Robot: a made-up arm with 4 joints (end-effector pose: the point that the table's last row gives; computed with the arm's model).
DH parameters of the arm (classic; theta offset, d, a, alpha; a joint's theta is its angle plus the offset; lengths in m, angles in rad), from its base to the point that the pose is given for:
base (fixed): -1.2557 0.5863 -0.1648 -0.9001
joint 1: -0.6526 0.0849 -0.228 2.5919
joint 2: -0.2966 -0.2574 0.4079 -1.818
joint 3: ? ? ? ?
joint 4: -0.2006 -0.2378 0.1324 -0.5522
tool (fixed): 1.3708 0.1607 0 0
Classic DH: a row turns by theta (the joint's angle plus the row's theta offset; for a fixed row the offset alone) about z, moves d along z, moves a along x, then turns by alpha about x.
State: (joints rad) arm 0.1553 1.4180 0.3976 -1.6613
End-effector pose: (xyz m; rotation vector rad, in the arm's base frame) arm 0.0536 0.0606 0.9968 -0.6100 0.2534 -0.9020
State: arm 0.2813 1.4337 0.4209 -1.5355
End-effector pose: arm 0.0933 0.0402 0.9886 -0.6086 0.3515 -0.6812
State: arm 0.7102 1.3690 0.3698 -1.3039
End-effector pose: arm 0.2094 -0.0208 0.8821 -0.3771 0.4708 -0.1109
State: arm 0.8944 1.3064 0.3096 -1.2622
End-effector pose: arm 0.2524 -0.0268 0.8115 -0.2114 0.4809 0.0643
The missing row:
joint 3: 1.1501 -0.158 -0.1251 0.7241
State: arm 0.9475 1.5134 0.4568 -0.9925
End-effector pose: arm 0.2585 0.0296 0.8984 -0.4770 0.5208 0.3857
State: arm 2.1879 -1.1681 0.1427 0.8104
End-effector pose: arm -0.2356 0.4339 0.9271 -2.5871 0.9954 -0.6561
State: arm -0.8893 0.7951 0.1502 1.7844
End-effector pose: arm 0.0720 0.1614 0.6666 -1.2651 1.2842 1.6601
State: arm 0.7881 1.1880 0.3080 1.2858
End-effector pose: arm 0.1004 0.2234 0.7555 -0.7992 0.1082 2.4955
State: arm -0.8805 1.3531 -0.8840 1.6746
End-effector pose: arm 0.2889 0.1471 0.8357 -2.1059 1.7071 0.2027
